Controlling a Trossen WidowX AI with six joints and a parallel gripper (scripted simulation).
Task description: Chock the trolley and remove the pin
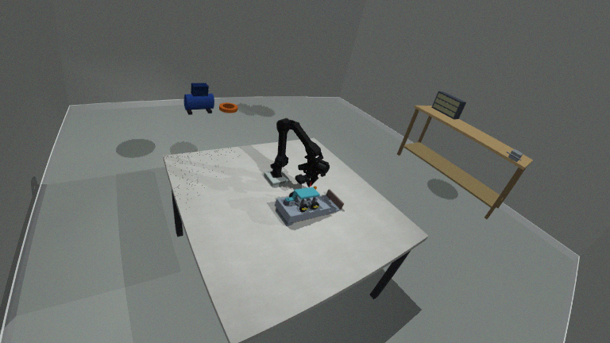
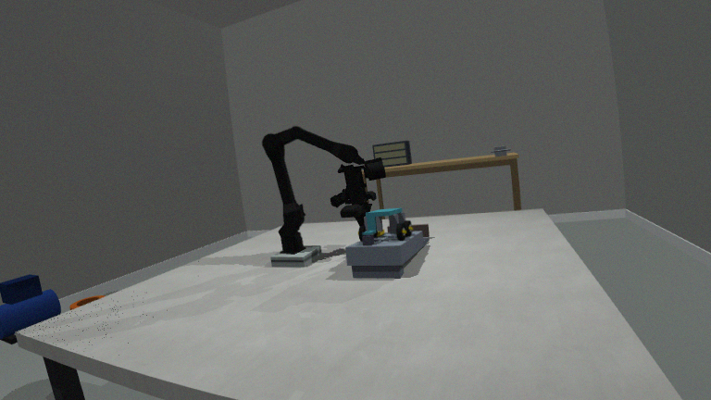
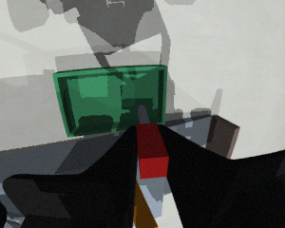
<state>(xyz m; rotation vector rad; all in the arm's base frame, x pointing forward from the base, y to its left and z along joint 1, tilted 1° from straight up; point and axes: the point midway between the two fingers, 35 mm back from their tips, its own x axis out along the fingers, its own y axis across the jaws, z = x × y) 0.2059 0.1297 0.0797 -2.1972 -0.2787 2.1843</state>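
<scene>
Right now the green tray is 2 cm to the right of my gripper tip and 9 cm below it. Also, from my gripper tip: grey ramp 13 cm ahead, 10 cm to the right, 4 cm below; yellow chock 7 cm ahead, 3 cm to the right; red-headed stop pin right at my gripper tip.
</scene>
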